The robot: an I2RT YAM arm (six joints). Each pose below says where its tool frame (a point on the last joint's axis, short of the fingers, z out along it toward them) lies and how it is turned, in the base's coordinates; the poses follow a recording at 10 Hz.
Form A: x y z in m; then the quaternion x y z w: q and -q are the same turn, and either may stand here.
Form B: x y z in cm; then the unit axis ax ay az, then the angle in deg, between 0 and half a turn. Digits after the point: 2 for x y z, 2 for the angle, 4 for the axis.
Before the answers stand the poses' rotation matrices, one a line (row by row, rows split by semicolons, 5 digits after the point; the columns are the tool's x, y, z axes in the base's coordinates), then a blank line. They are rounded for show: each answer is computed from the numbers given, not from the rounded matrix.
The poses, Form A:
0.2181 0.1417 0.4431 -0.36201 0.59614 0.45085 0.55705
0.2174 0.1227 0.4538 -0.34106 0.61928 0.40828 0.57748
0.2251 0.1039 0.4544 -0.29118 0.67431 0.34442 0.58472
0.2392 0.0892 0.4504 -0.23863 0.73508 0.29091 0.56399
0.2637 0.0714 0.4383 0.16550 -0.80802 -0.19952 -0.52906
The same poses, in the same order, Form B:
-0.11729 -0.93391 0.33773; 0.07067 0.33137 0.94085; -0.99058 0.13422 0.02714
-0.10039 -0.89397 0.43675; 0.04912 0.43397 0.89959; -0.99373 0.11177 0.00035
-0.14664 -0.79547 0.58799; 0.01009 0.59318 0.80501; -0.98914 0.12397 -0.07896
-0.24994 -0.67896 0.69032; -0.02268 0.71685 0.69685; -0.96800 0.15851 -0.19457
-0.38541 -0.47857 0.78894; -0.05634 0.86560 0.49755; -0.92102 0.14731 -0.36057

21.81 14.17 44.31 -0.4359 0.7178 0.5429 112.30
21.74 12.27 45.38 -0.4178 0.7585 0.5001 109.45
22.51 10.39 45.44 -0.3589 0.8312 0.4246 108.43
23.92 8.92 45.04 -0.2890 0.8902 0.3523 111.34
26.37 7.14 43.83 -0.1950 0.9522 0.2351 116.12

